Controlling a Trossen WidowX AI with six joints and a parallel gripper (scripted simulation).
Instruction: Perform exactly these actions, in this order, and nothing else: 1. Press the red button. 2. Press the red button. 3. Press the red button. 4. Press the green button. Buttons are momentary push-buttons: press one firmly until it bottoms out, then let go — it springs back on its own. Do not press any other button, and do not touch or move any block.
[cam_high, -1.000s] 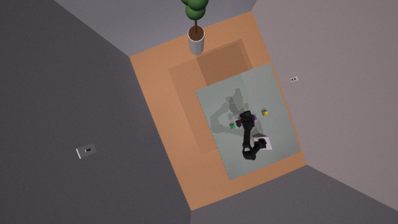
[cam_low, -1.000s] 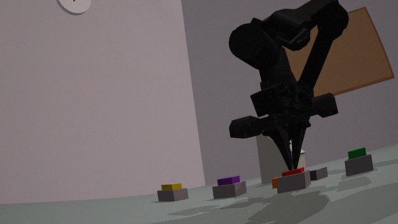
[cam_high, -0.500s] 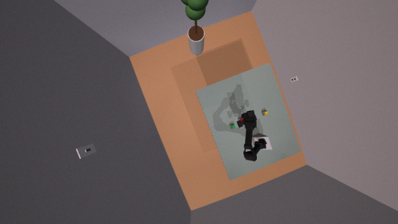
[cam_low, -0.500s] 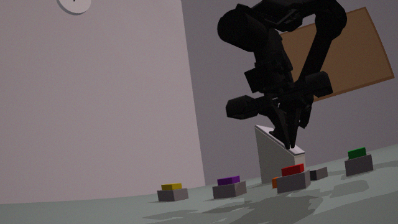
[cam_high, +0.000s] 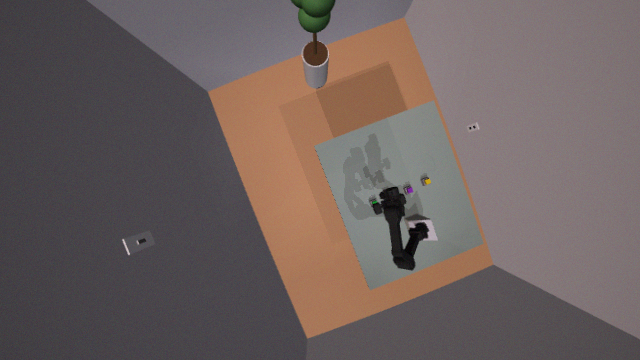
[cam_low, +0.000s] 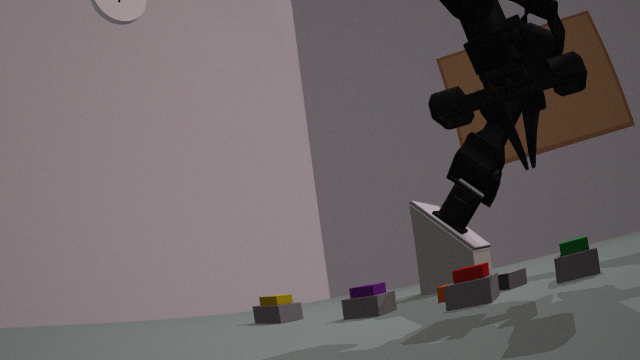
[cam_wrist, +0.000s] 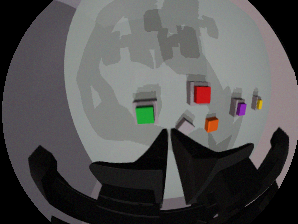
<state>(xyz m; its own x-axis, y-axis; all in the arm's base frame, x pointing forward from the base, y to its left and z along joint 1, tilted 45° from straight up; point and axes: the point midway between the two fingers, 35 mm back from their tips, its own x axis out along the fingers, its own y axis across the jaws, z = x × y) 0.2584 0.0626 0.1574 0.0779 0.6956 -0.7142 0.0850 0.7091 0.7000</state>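
My gripper tip is now 10 mm past the green button, 30 mm to the right of it and 90 mm above it. Also, from my gripper tip: red button 10 mm ahead, 80 mm to the right, 90 mm below; small grey block 70 mm behind, 50 mm to the right, 110 mm below; small orange block 70 mm behind, 120 mm to the right, 110 mm below.
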